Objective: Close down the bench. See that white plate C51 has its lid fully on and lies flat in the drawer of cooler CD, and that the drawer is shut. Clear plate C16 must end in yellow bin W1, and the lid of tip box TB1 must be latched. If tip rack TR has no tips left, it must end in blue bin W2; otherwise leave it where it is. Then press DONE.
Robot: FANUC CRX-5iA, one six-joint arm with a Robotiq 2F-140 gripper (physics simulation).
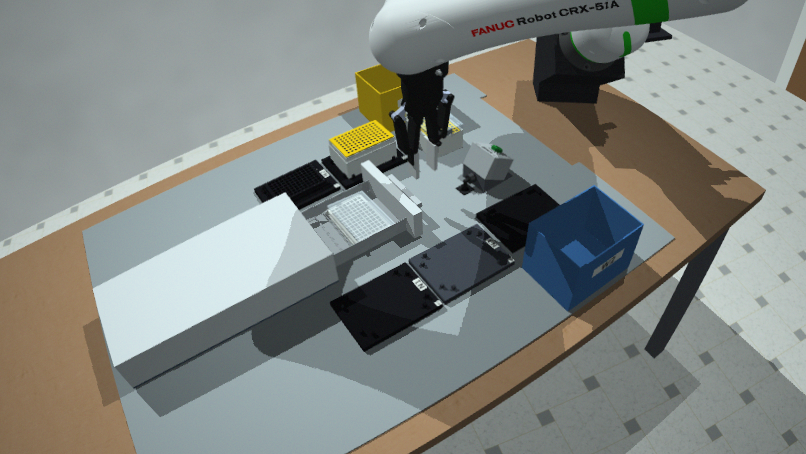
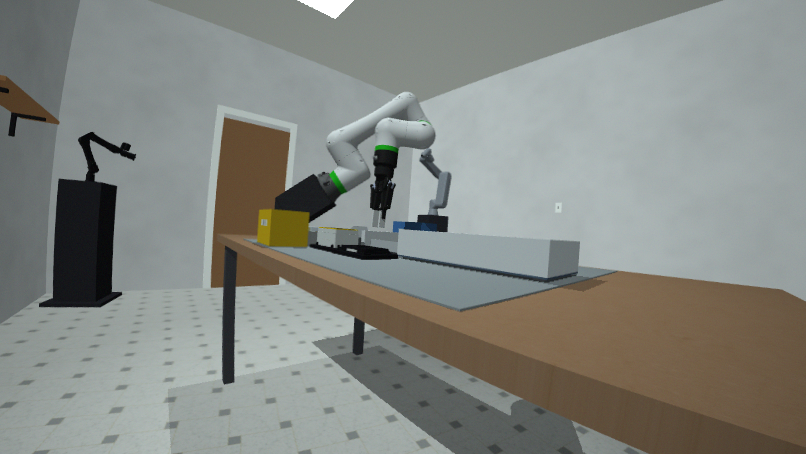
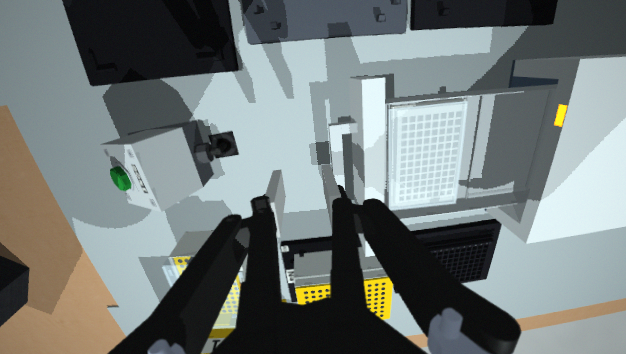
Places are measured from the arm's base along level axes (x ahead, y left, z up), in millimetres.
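Pixels of known places: gripper, between the fingertips: [image 1: 422, 170] [image 2: 377, 227] [image 3: 303, 181]; arm's base, origin of its link: [image 2: 325, 190].
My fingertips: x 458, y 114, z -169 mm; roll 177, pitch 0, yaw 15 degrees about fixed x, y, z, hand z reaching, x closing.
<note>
Ahead of a thing's pixels: the offset from my fingertips to its top centre. "spot": to the spot under its first point.
The white plate @[dx +142, dy +22, dz -49 mm] [image 1: 360, 217] [image 3: 427, 155] lies in the open cooler drawer @[spot: dx +74, dy +33, dz -19 mm] [image 1: 393, 197] [image 3: 372, 145]; a clear lid appears to cover it. My gripper [image 1: 425, 163] [image 2: 379, 219] [image 3: 303, 181] is partly open and empty, above the mat in front of the drawer handle. The tip box [image 1: 442, 132] [image 3: 231, 300] has a clear lid; its latch cannot be made out. The tip rack @[dx +82, dy -177, dz -12 mm] [image 1: 360, 140] [image 2: 338, 236] [image 3: 378, 295] has a yellow top with dark holes; whether tips remain is unclear. Clear plate C16 cannot be made out. The green button @[dx -181, dy -32, dz -10 mm] [image 1: 496, 148] [image 3: 120, 178] is on a grey box.
The cooler [image 1: 208, 276] [image 2: 485, 248] [image 3: 590, 150] is behind the drawer. The yellow bin @[dx -63, dy -345, dz +35 mm] [image 1: 375, 93] [image 2: 283, 228] stands beyond the tip rack. The blue bin @[dx -211, dy +281, dz +35 mm] [image 1: 580, 253] [image 2: 406, 226] is near the table edge, beside dark nests @[spot: dx +154, dy +244, dz -73 mm] [image 1: 389, 307] @[spot: dx -5, dy +195, dz -73 mm] [image 1: 462, 262]. A black gridded holder @[dx +251, dy -140, dz -58 mm] [image 1: 296, 180] [image 3: 462, 260] lies beside the cooler.
</note>
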